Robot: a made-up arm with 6 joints. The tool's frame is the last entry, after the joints.
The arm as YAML. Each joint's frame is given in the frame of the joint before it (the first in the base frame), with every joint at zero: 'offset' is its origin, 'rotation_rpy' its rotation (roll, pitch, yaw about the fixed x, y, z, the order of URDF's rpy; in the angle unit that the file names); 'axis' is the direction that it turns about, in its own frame. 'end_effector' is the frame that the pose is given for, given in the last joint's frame.
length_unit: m
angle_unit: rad
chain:
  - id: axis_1
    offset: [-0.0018, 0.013, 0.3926]
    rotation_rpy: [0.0, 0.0, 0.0]
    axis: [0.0, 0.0, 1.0]
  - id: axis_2
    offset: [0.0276, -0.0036, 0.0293]
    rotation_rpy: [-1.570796, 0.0, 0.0]
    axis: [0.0, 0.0, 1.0]
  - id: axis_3
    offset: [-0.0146, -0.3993, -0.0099]
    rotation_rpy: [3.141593, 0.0, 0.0]
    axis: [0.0, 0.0, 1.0]
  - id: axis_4
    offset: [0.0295, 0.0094, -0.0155]
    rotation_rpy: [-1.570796, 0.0, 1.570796]
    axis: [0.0, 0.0, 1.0]
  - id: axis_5
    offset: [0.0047, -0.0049, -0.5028]
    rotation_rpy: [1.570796, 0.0, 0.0]
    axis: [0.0, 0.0, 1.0]
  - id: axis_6
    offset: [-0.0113, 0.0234, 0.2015]
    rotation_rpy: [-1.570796, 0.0, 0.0]
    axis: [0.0, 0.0, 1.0]
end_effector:
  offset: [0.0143, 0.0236, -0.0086]
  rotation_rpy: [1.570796, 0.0, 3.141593]
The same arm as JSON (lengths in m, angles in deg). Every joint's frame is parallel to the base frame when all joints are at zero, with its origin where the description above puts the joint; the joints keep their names.
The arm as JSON. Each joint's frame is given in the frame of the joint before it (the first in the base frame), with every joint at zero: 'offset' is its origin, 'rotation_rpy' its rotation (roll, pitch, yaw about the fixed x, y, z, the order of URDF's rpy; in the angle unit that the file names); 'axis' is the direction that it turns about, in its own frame. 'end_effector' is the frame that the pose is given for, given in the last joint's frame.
{
  "length_unit": "m",
  "angle_unit": "deg",
  "chain": [
    {
      "id": "axis_1",
      "offset": [
        -0.0018,
        0.013,
        0.3926
      ],
      "rotation_rpy": [
        0.0,
        0.0,
        0.0
      ],
      "axis": [
        0.0,
        0.0,
        1.0
      ]
    },
    {
      "id": "axis_2",
      "offset": [
        0.0276,
        -0.0036,
        0.0293
      ],
      "rotation_rpy": [
        0.0,
        0.0,
        0.0
      ],
      "axis": [
        0.0,
        1.0,
        0.0
      ]
    },
    {
      "id": "axis_3",
      "offset": [
        -0.0146,
        -0.0099,
        0.3993
      ],
      "rotation_rpy": [
        0.0,
        0.0,
        0.0
      ],
      "axis": [
        0.0,
        -1.0,
        0.0
      ]
    },
    {
      "id": "axis_4",
      "offset": [
        0.0295,
        0.0155,
        0.0094
      ],
      "rotation_rpy": [
        0.0,
        0.0,
        0.0
      ],
      "axis": [
        -1.0,
        0.0,
        0.0
      ]
    },
    {
      "id": "axis_5",
      "offset": [
        0.5028,
        -0.0049,
        0.0047
      ],
      "rotation_rpy": [
        0.0,
        0.0,
        0.0
      ],
      "axis": [
        0.0,
        -1.0,
        0.0
      ]
    },
    {
      "id": "axis_6",
      "offset": [
        -0.0234,
        -0.2015,
        -0.0113
      ],
      "rotation_rpy": [
        0.0,
        0.0,
        0.0
      ],
      "axis": [
        -1.0,
        0.0,
        0.0
      ]
    }
  ],
  "end_effector": {
    "offset": [
      0.0086,
      0.0236,
      0.0143
    ],
    "rotation_rpy": [
      -90.0,
      90.0,
      0.0
    ]
  }
}

